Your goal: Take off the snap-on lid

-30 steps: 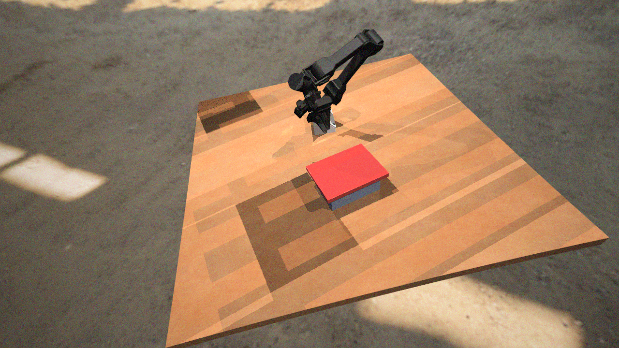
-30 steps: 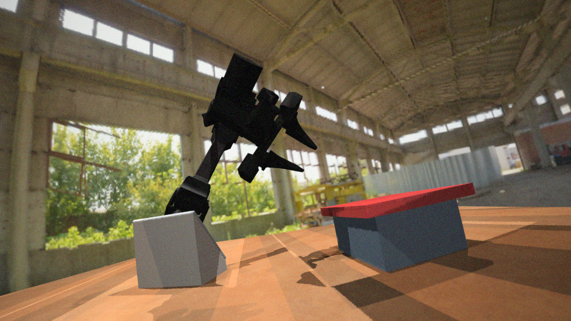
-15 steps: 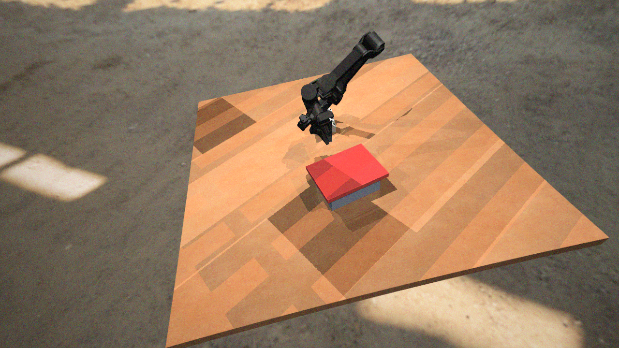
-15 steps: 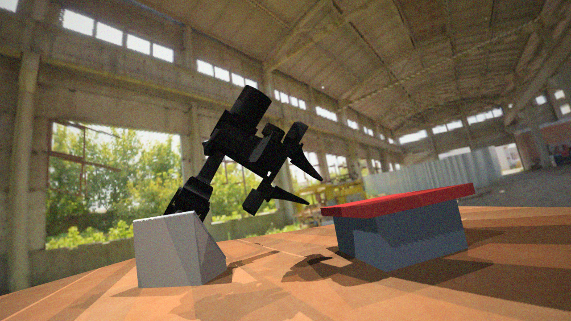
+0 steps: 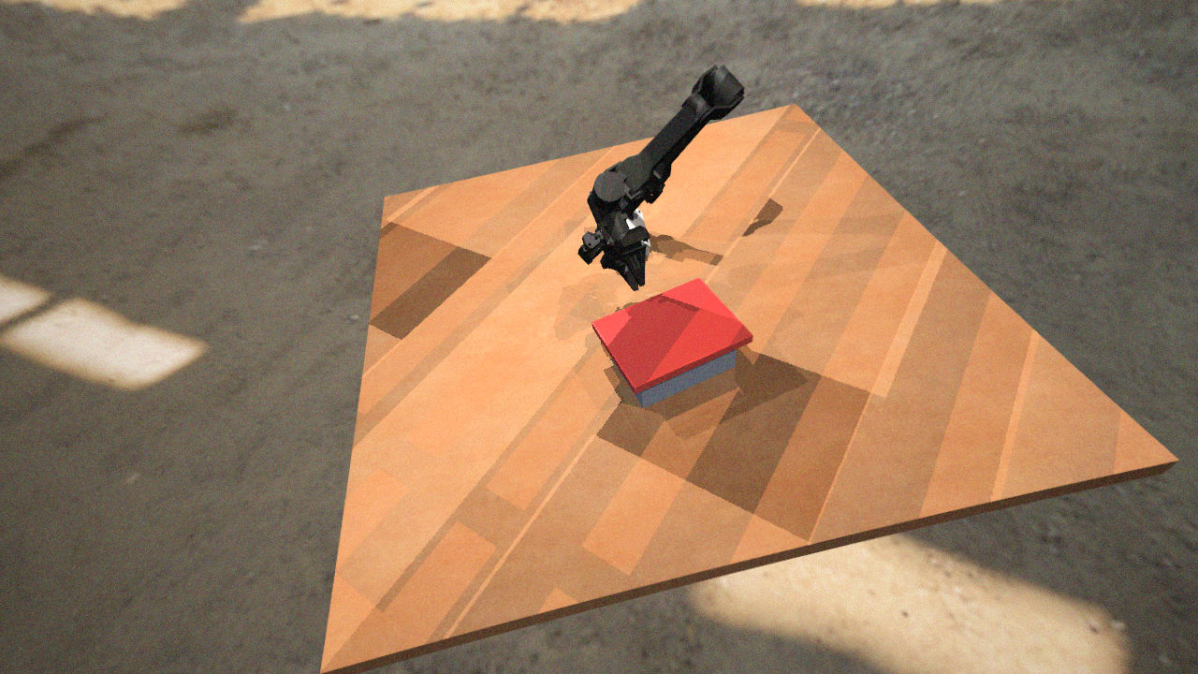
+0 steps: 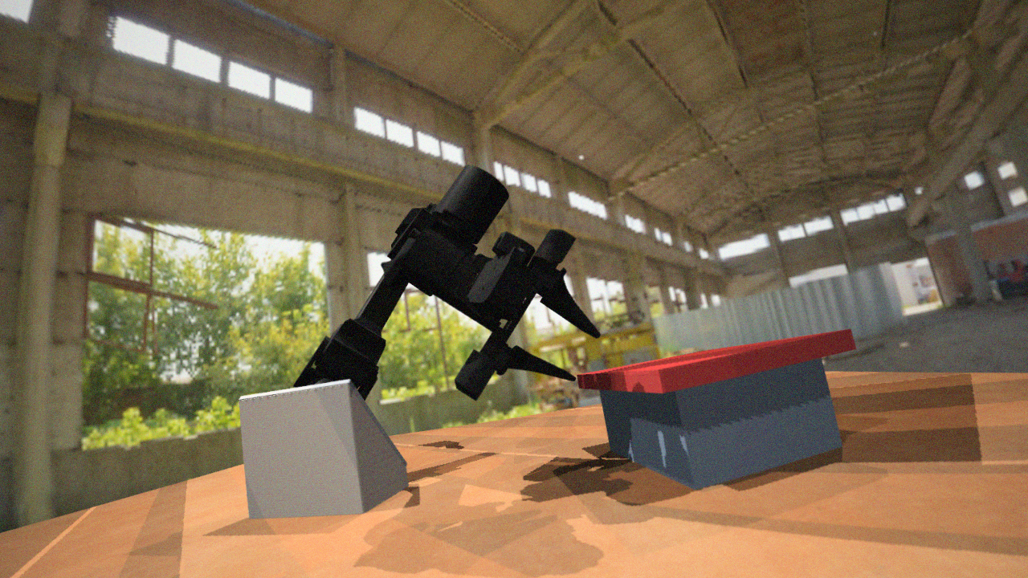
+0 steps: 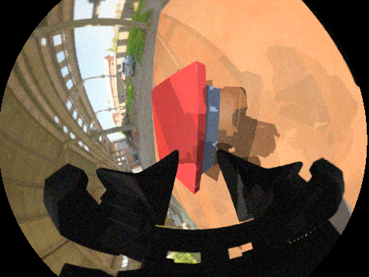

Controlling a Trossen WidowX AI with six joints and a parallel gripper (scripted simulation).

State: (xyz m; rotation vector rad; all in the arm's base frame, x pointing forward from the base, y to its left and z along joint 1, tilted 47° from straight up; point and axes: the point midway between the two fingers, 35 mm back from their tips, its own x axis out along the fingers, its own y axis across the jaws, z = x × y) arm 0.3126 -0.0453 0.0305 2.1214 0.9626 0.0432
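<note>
Right now the red lid is 10 cm ahead of my gripper tip, 4 cm to the left of it and 2 cm below it. Also, from my gripper tip: storage box (10 cm ahead, 4 cm to the left, 7 cm below).
</note>
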